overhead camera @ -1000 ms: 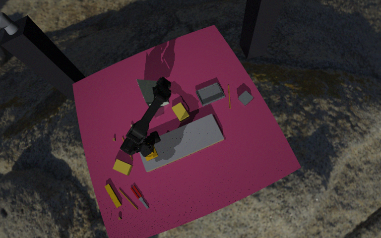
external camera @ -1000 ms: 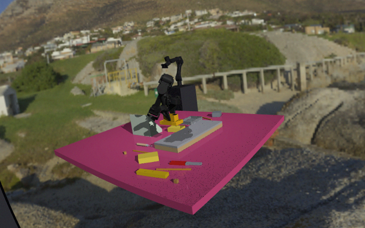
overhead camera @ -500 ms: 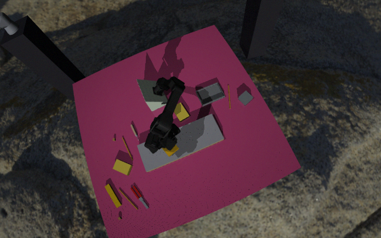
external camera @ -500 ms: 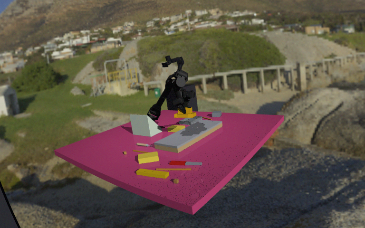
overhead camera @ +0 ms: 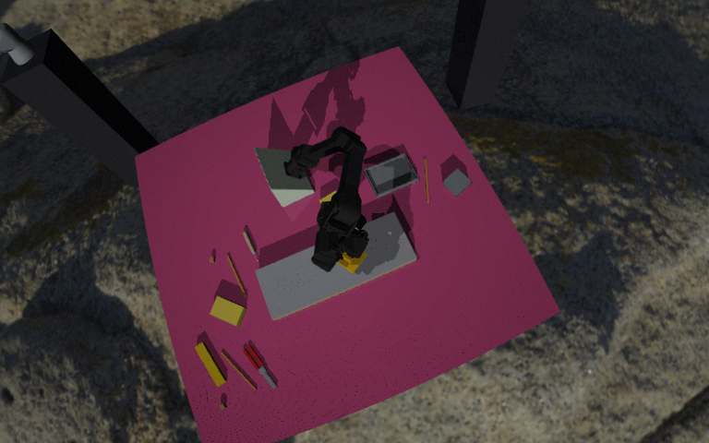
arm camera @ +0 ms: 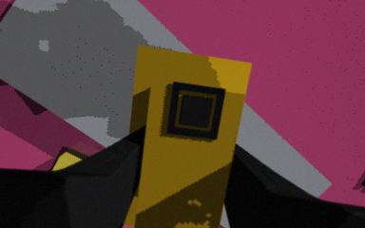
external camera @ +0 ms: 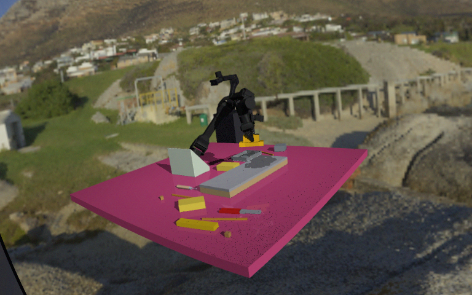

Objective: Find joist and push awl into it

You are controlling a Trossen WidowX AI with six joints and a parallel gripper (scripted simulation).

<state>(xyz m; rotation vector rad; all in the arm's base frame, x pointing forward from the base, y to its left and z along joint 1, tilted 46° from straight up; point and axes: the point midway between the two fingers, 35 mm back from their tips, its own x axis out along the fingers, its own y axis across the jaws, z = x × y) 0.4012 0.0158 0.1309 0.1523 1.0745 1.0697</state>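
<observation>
Right now the grey tray is 280 mm behind my gripper tip, 230 mm to the left of it and 160 mm below it. Also, from my gripper tip: stud finder (20 mm above, 10 mm to the left); then grey cube (450 mm to the left, 180 mm behind, 160 mm below); then awl (320 mm to the right, 170 mm below, 160 mm behind).
</observation>
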